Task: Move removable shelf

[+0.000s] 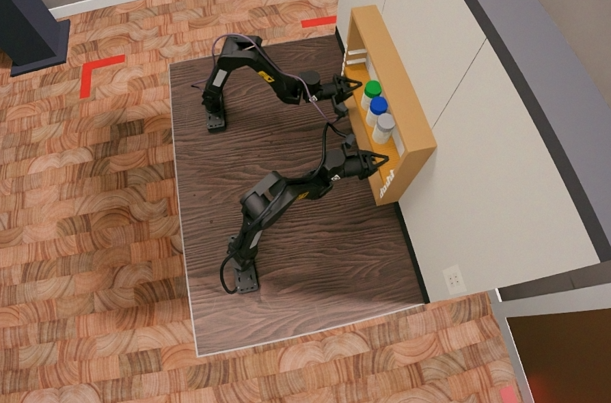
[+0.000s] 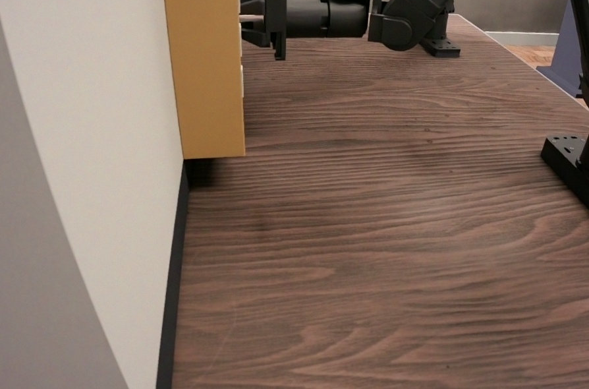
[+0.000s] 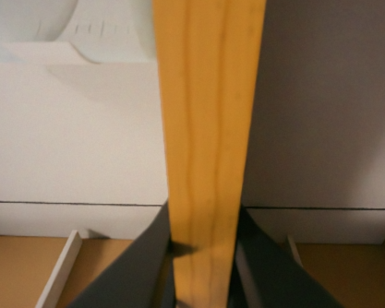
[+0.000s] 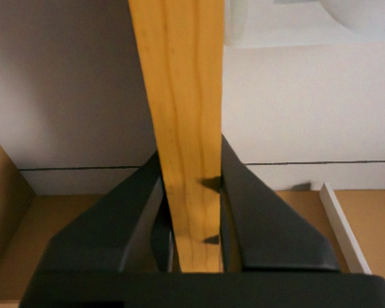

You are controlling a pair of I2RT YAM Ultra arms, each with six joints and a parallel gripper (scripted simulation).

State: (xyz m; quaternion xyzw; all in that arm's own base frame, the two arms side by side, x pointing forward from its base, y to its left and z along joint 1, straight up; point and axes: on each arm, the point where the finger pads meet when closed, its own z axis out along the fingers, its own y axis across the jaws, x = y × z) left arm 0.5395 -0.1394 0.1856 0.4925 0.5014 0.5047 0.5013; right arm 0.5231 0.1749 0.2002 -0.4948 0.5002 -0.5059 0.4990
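The grey-capped bottle is 80 mm to the left of my right hand, 60 mm above it and 10 mm ahead of it. Round my right hand: orange wall rack 150 mm to the left, 60 mm above, 10 mm ahead; then blue-capped bottle 140 mm to the left, 60 mm above, 10 mm ahead; then removable shelf 150 mm to the left, 10 mm ahead.
My left hand is 9 cm to the left of the green-capped bottle and 6 cm below it. The rest, counted from my left hand: orange wall rack 15 cm to the right, 6 cm above; then blue-capped bottle 15 cm to the right, 6 cm above; then removable shelf 15 cm to the right.
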